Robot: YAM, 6 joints.
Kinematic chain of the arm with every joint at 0, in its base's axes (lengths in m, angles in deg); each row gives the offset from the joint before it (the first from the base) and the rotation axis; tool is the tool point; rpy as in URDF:
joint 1: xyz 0 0 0.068 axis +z
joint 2: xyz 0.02 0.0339 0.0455 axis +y
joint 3: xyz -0.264 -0.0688 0 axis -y
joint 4: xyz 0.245 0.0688 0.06 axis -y
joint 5: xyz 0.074 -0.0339 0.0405 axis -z
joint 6: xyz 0.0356 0 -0.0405 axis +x
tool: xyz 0 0 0 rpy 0 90 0
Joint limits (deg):
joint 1: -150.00..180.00
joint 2: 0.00..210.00
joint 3: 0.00..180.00
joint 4: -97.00..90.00
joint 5: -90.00..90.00
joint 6: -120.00..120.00
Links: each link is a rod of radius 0.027 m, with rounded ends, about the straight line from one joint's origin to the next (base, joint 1, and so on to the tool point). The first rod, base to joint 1, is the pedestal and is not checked.
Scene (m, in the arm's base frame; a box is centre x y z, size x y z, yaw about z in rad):
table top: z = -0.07
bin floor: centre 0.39 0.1 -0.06 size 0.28 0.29 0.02 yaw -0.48
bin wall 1: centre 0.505 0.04 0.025 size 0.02 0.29 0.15 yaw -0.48
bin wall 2: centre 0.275 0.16 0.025 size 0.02 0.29 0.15 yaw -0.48
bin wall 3: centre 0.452 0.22 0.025 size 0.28 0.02 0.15 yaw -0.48
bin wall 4: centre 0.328 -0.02 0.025 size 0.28 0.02 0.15 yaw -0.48
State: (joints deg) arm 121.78 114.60 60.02 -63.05 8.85 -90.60
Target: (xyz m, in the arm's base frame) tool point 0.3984 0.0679 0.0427
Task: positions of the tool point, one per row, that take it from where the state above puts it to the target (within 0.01 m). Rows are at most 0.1 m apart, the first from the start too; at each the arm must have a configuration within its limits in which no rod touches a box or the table.
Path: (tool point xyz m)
1: -0.0837 0.2783 0.1026
2: -0.0156 0.3099 0.1153
3: 0.0628 0.3231 0.1298
4: 0.1459 0.3148 0.1462
5: 0.2274 0.2836 0.1643
6: 0.3008 0.2300 0.1841
7: 0.3596 0.1567 0.2054
8: 0.3984 0.0679 0.2281
9: 0.4093 0.0701 0.1348
10: 0.3984 0.0679 0.0427

